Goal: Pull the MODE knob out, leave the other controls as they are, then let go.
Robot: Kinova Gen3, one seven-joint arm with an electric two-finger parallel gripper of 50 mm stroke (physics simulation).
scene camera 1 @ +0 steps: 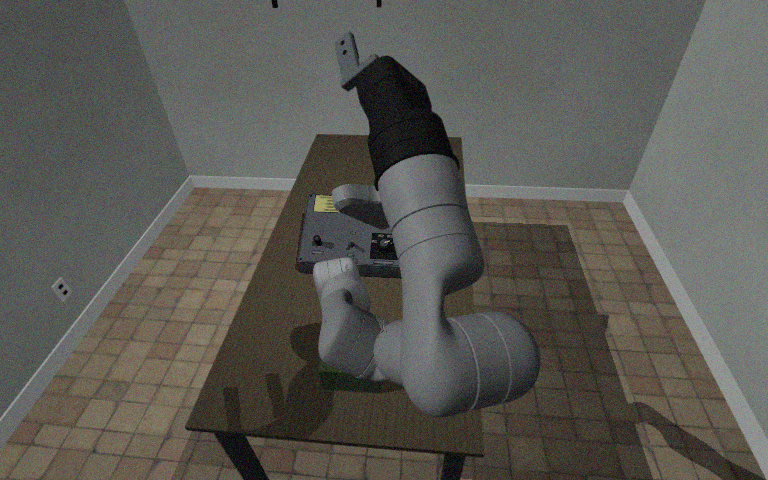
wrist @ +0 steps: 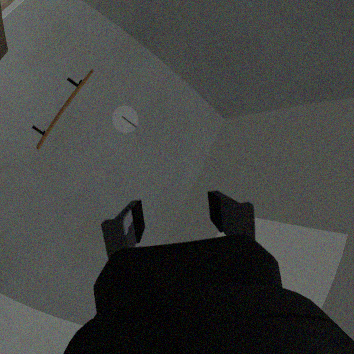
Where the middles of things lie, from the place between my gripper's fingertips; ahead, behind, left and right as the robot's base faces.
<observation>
I see the control panel (scene camera 1: pixel 336 230) 87 cm below my hand, 69 cm ahead of it and 24 cm to the left of it.
</observation>
